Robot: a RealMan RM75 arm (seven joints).
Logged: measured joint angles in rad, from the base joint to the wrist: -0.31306, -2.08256, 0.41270, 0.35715, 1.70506, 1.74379, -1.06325; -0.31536, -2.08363, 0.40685, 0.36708, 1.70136, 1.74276, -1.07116; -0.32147, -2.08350, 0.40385, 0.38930, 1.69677, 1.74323, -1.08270; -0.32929, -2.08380, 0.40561, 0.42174, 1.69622, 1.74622, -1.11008; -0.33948, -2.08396, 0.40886, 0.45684, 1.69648, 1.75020, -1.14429; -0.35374, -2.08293, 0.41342, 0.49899, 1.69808, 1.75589, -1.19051; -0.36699, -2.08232, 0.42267, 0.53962, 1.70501, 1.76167, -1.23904; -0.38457, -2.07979, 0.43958, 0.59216, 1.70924, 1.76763, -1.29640; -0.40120, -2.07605, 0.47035, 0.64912, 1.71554, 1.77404, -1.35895; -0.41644, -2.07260, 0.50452, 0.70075, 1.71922, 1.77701, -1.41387; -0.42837, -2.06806, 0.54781, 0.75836, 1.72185, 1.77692, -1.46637; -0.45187, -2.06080, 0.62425, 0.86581, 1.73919, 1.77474, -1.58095; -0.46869, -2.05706, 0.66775, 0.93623, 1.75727, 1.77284, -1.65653; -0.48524, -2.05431, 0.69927, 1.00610, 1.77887, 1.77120, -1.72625; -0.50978, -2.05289, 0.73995, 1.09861, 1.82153, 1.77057, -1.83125; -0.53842, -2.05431, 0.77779, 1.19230, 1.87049, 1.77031, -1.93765; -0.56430, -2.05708, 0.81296, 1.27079, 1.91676, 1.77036, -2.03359
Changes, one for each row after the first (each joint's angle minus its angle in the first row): -0.00230, -0.00107, -0.00585, 0.00993, -0.00370, -0.00103, -0.00791; -0.00841, -0.00094, -0.00885, 0.03215, -0.00829, -0.00056, -0.01945; -0.01623, -0.00124, -0.00709, 0.06459, -0.00884, 0.00243, -0.04683; -0.02642, -0.00140, -0.00384, 0.09969, -0.00858, 0.00641, -0.08104; -0.04068, -0.00037, 0.00072, 0.14184, -0.00698, 0.01210, -0.12726; -0.05393, 0.00024, 0.00997, 0.18247, -0.00005, 0.01788, -0.17579; -0.07151, 0.00277, 0.02688, 0.23501, 0.00418, 0.02384, -0.23315; -0.08814, 0.00651, 0.05765, 0.29197, 0.01048, 0.03025, -0.29570; -0.10338, 0.00996, 0.09182, 0.34360, 0.01416, 0.03322, -0.35062; -0.11531, 0.01450, 0.13511, 0.40121, 0.01679, 0.03313, -0.40312; -0.13881, 0.02176, 0.21155, 0.50866, 0.03413, 0.03095, -0.51770; -0.15563, 0.02550, 0.25505, 0.57908, 0.05221, 0.02905, -0.59328; -0.17218, 0.02825, 0.28657, 0.64895, 0.07381, 0.02741, -0.66300; -0.19672, 0.02967, 0.32725, 0.74146, 0.11647, 0.02678, -0.76800; -0.22536, 0.02825, 0.36509, 0.83515, 0.16543, 0.02652, -0.87440; -0.25124, 0.02548, 0.40026, 0.91364, 0.21170, 0.02657, -0.97034
